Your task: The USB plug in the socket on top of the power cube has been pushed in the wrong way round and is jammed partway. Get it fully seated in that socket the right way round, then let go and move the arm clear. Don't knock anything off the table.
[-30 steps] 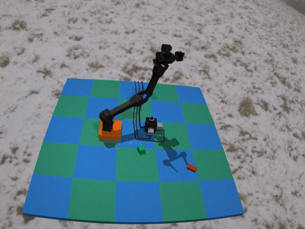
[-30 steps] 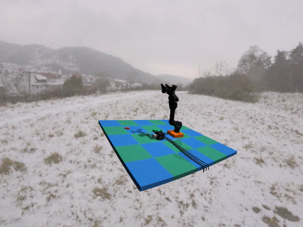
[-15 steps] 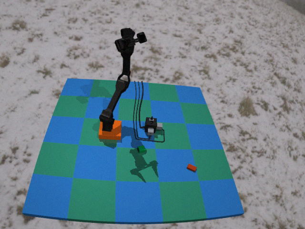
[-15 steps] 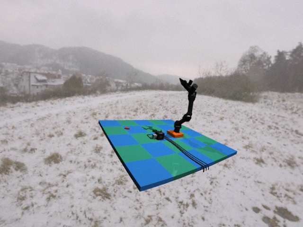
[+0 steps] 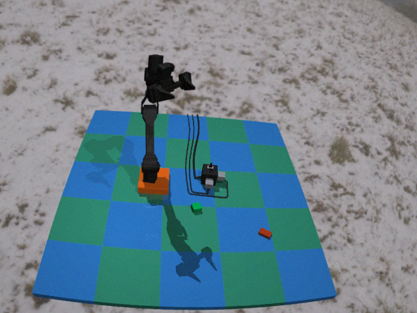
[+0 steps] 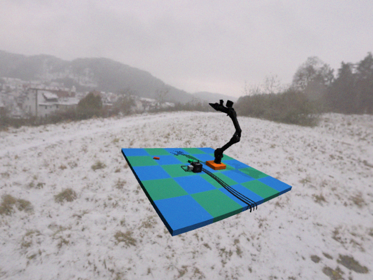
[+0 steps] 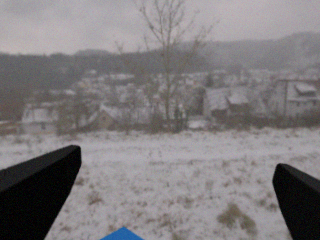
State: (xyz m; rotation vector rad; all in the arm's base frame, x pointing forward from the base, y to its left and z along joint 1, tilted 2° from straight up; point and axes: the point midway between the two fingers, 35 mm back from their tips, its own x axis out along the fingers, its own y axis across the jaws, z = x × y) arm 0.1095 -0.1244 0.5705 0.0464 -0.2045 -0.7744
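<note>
Now: the dark USB plug 53 cm below my gripper tip, 23 cm to the left of it and 16 cm ahead of it. From my gripper tip the other things lie so: red block: 61 cm below, 44 cm ahead, 11 cm to the right; green block: 61 cm below, 11 cm ahead; silver-framed socket: 55 cm below, 23 cm to the left, 16 cm ahead.
</note>
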